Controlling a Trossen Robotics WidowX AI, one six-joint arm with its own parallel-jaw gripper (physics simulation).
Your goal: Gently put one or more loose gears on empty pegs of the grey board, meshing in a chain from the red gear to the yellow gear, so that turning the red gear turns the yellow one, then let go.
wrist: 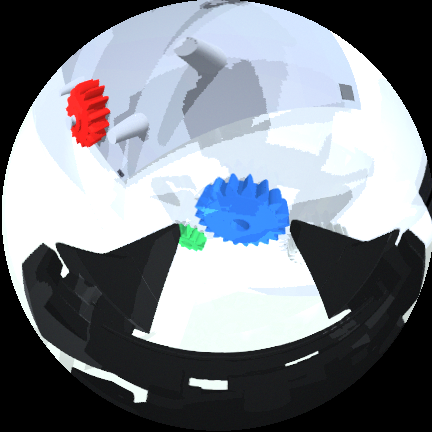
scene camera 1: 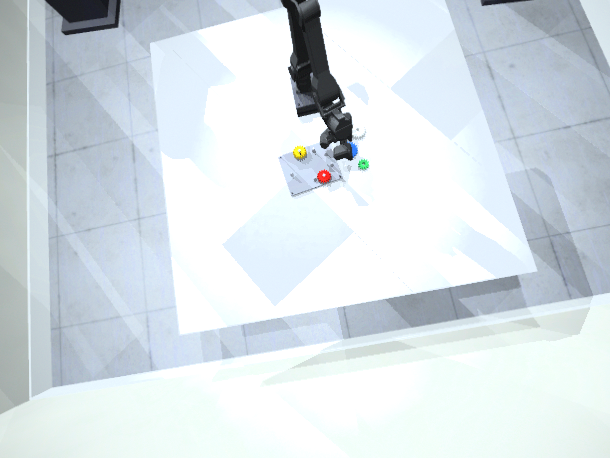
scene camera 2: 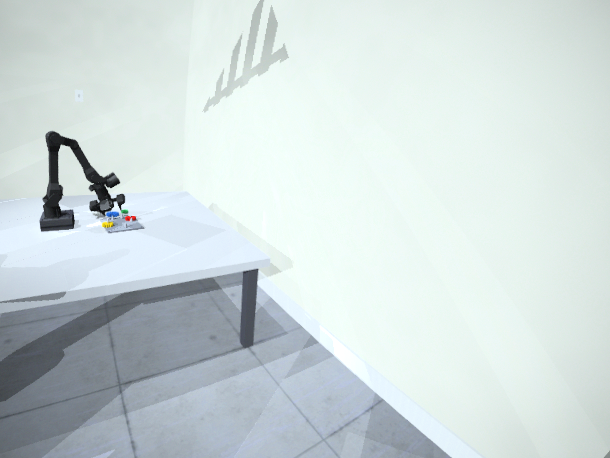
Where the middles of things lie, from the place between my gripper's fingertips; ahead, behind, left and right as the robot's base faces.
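Blue gear (wrist: 240,211): 10 mm below my hand and 10 mm to the right of it. Grey board (scene camera 1: 305,169): 50 mm ahead of my hand, 160 mm to the right of it, 10 mm below it. Red gear (wrist: 86,102): 100 mm ahead of my hand, 110 mm to the right of it.
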